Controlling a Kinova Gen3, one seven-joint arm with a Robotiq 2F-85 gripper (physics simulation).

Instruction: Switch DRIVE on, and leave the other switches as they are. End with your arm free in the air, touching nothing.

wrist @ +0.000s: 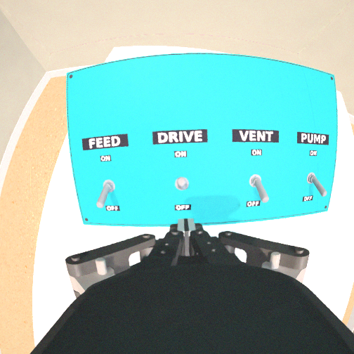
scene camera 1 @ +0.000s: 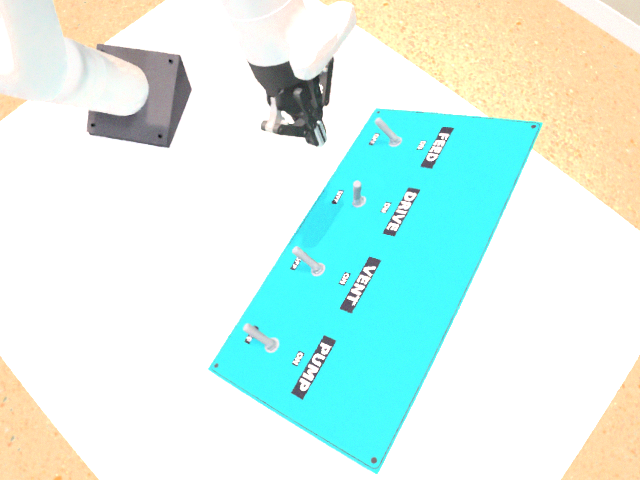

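Pixels of known places: gripper, between the fingertips: (scene camera 1: 318, 142); arm's base, origin of its link: (scene camera 1: 124, 89).
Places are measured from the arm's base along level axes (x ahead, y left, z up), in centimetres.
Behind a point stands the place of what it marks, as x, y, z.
The DRIVE lever (scene camera 1: 357, 193) {45.9, 5.8, 7.0} (wrist: 182, 183) stands clearly more upright than the other three. The wrist view sees it nearly end-on, so whether it tilts a little toward ON or OFF is hard to tell. The FEED lever (scene camera 1: 387, 131) {42.9, 17.6, 6.0} (wrist: 104, 194), VENT lever (scene camera 1: 307, 259) {46.4, -5.9, 6.2} (wrist: 260, 189) and PUMP lever (scene camera 1: 259, 336) {48.1, -17.7, 6.2} (wrist: 318, 185) lean toward OFF. My gripper (scene camera 1: 321, 136) {39.5, 5.0, 14.6} (wrist: 185, 228) is shut and empty. It hangs in the air by the panel's OFF-side edge, apart from all levers.
The cyan panel (scene camera 1: 439, 248) {59.4, 4.2, 11.3} (wrist: 200, 90) lies on the white table (scene camera 1: 170, 248) {25.1, -15.2, -5.9}, with its labels beside the levers. A shadow falls on it between DRIVE and VENT. The dark arm base (scene camera 1: 160, 98) {6.4, 2.7, -0.3} stands at the upper left of the scene view.
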